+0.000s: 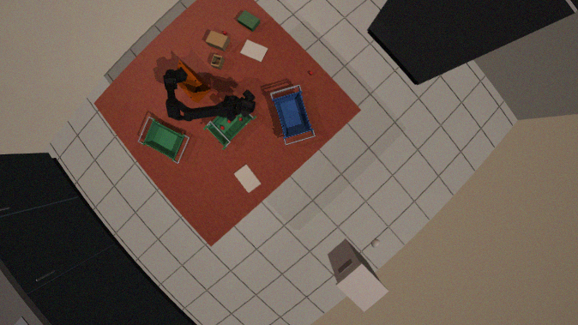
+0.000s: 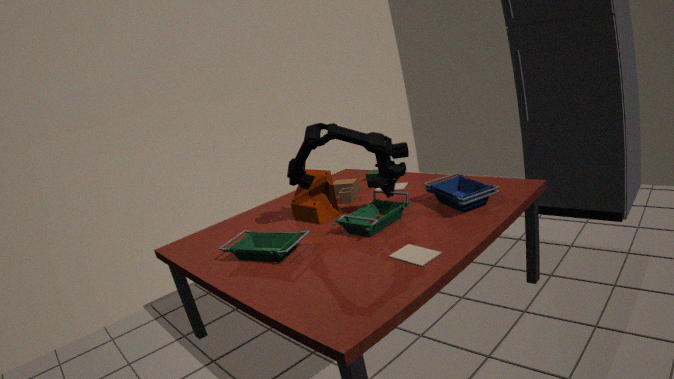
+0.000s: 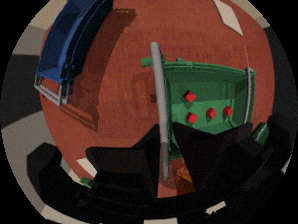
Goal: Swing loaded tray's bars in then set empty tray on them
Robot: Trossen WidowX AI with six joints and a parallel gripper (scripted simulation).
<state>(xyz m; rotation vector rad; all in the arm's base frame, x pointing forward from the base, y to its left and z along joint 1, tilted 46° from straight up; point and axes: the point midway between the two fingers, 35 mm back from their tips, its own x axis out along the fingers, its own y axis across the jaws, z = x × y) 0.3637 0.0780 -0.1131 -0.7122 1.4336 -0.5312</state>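
The green tray is 190 mm behind my gripper tip, 510 mm to the right of it and 30 mm below it. From my gripper tip the other things lie so: tan box 460 mm behind, 150 mm to the left, 50 mm below; green block 440 mm behind, 380 mm to the left, 60 mm below.
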